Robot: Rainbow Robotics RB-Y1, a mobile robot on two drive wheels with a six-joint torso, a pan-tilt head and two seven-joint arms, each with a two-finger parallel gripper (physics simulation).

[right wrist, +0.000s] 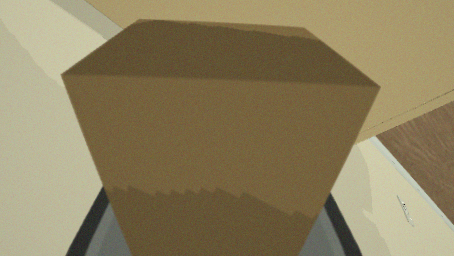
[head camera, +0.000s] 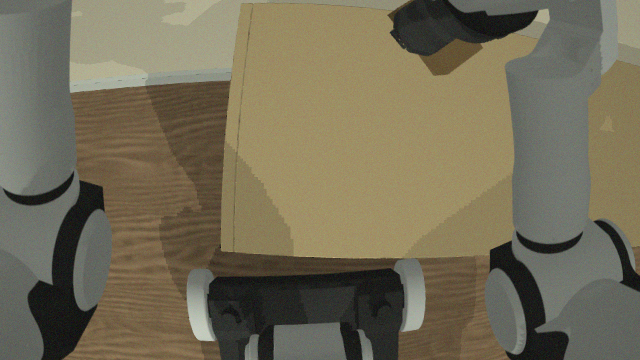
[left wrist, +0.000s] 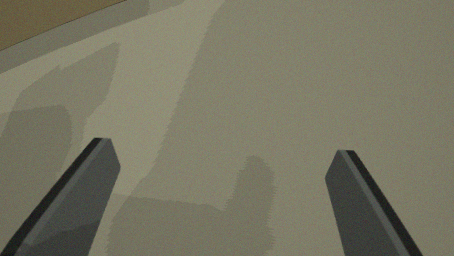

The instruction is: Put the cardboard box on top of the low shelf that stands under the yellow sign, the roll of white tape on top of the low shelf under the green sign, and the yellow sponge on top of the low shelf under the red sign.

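Seen in the pictures: left gripper, fingertip midpoint: [left wrist: 223,159]; right gripper, fingertip midpoint: [right wrist: 217,152] [head camera: 425,25]; robot's base at its link origin: [head camera: 304,297].
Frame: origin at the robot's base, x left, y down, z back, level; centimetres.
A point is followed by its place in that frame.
Note:
The brown cardboard box [head camera: 450,57] @[x -16.9, y -79.5, z -41.1 cm] [right wrist: 225,135] @[x -18.1, y -79.6, z -41.9 cm] is in my right gripper [head camera: 422,30] @[x -15.6, y -76.4, z -46.2 cm] [right wrist: 217,220], which is shut on it. In the head view they are over the far part of a low shelf's tan top [head camera: 375,140] @[x -10.7, y -61.1, z -34.3 cm] [right wrist: 410,60] @[x 0.4, y -61.1, z -37.7 cm], and the gripper partly hides the box. The height of the box over the top is hard to tell. My left gripper [left wrist: 223,159] @[x 14.5, y -85.1, z -54.9 cm] is open and empty, facing the pale wall. The coloured signs, the white tape and the yellow sponge do not show in these views, so I cannot tell which sign is above this shelf.
The shelf's near edge lies just ahead of my dark base [head camera: 305,300] @[x -0.2, y -19.1, z -3.4 cm]. Another tan surface [head camera: 620,150] @[x -60.3, y -61.1, z -31.9 cm] is at the right, partly behind my right arm [head camera: 550,150] @[x -16.7, y -98.5, z -29.2 cm]. The pale wall [head camera: 150,30] @[x 29.2, y -42.4, z -62.5 cm] [left wrist: 310,100] @[x 20.1, y -78.6, z -61.9 cm] rises behind the shelf. Wooden floor [head camera: 135,140] @[x 47.3, y -0.1, z -45.9 cm] shows left of it.

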